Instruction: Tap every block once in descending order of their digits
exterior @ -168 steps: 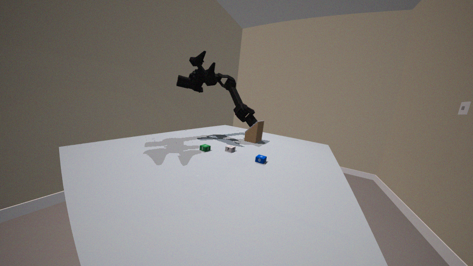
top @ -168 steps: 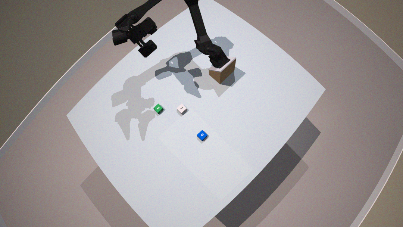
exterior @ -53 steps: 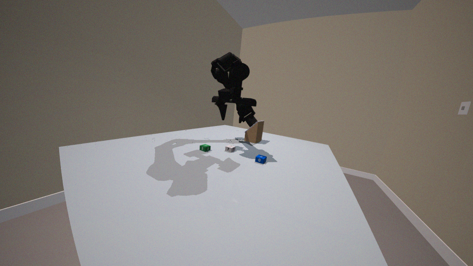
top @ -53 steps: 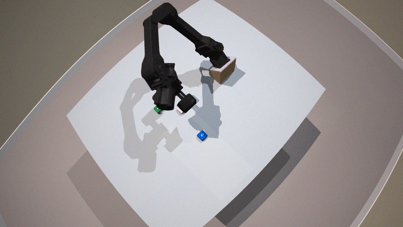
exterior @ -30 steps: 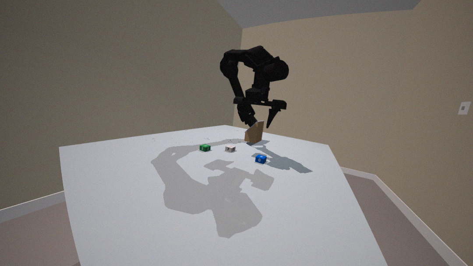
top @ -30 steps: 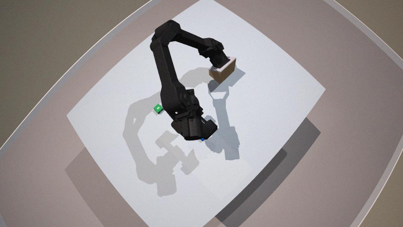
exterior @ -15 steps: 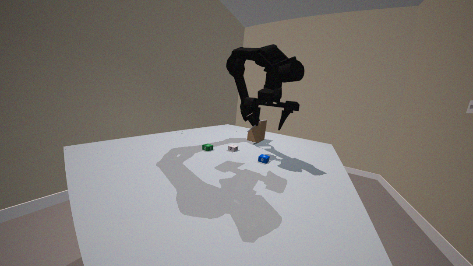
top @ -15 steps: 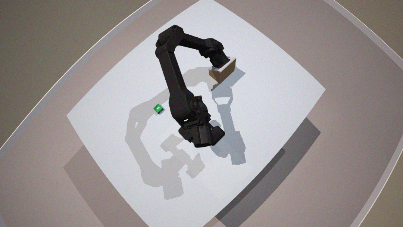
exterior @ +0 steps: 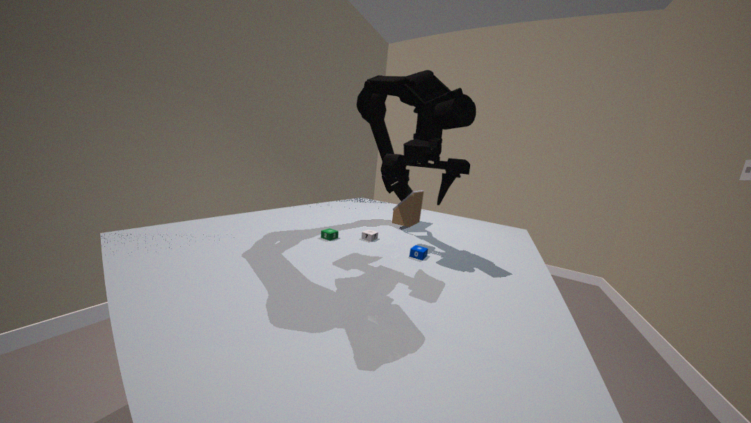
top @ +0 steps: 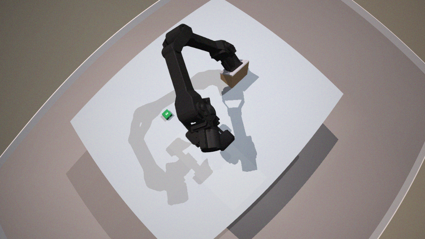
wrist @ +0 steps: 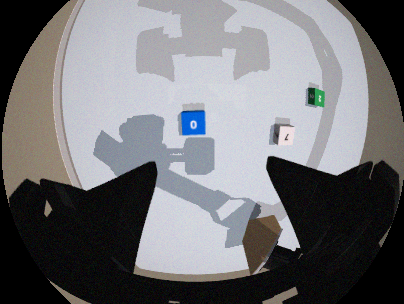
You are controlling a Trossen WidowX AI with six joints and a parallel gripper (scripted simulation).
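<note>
Now: gripper tip 130 mm to the left of the white block marked 7 and 120 mm above it. Round my gripper tip: blue block marked 0 (10 mm ahead, 20 mm to the left, 120 mm below); then green block marked 2 (80 mm ahead, 200 mm to the right, 120 mm below).
</note>
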